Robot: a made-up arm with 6 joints.
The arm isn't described. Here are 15 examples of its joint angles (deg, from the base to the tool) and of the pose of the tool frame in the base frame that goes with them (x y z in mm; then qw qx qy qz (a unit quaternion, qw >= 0)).
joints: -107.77 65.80 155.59 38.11 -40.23 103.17
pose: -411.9 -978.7 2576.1 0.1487 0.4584 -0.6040 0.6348
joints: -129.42 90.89 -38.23 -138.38 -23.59 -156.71
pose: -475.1 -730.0 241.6 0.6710 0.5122 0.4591 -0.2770
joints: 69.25 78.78 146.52 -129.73 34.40 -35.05
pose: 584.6 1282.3 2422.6 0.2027 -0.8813 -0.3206 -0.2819
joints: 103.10 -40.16 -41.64 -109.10 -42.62 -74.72
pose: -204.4 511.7 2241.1 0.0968 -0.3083 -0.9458 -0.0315
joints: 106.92 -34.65 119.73 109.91 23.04 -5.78
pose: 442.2 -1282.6 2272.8 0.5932 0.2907 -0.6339 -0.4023
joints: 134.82 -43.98 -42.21 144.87 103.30 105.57
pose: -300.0 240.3 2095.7 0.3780 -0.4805 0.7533 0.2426
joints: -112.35 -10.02 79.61 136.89 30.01 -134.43
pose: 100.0 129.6 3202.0 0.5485 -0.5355 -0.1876 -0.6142
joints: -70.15 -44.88 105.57 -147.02 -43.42 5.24
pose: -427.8 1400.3 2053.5 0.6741 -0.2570 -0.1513 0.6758
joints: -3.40 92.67 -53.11 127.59 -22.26 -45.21
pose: 624.4 -154.5 374.2 0.2222 -0.3530 0.7201 0.5545
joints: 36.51 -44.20 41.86 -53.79 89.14 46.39
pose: -484.3 -525.2 2853.8 0.3152 0.6358 -0.6477 -0.2774
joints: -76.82 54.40 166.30 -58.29 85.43 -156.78
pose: 9.9 -493.7 2528.8 0.1548 -0.0663 -0.0298 0.9853
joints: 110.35 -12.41 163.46 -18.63 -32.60 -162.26
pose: 358.8 -907.4 2154.8 0.7296 -0.1632 -0.2532 -0.6139
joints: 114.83 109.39 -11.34 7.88 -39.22 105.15
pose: -259.1 728.0 31.3 0.6458 0.5643 -0.1595 -0.4889
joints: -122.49 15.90 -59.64 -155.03 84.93 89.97
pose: -500.0 -714.6 1324.2 0.4780 -0.5684 -0.3521 0.5696
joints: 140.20 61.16 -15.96 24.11 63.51 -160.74
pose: -1250.8 1055.7 856.3 0.1554 0.1213 0.9617 0.1903
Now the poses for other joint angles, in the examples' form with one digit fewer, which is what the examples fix.
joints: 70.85 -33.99 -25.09 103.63 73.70 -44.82
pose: 133 539 2382 0.240 -0.230 -0.430 0.840
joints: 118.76 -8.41 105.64 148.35 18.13 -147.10
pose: 299 -486 3027 0.299 0.612 -0.451 0.577
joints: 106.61 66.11 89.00 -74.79 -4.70 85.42
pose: -611 1897 2220 0.566 0.094 -0.193 0.796
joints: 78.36 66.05 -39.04 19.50 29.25 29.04
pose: 261 1106 591 0.379 -0.546 0.261 0.700
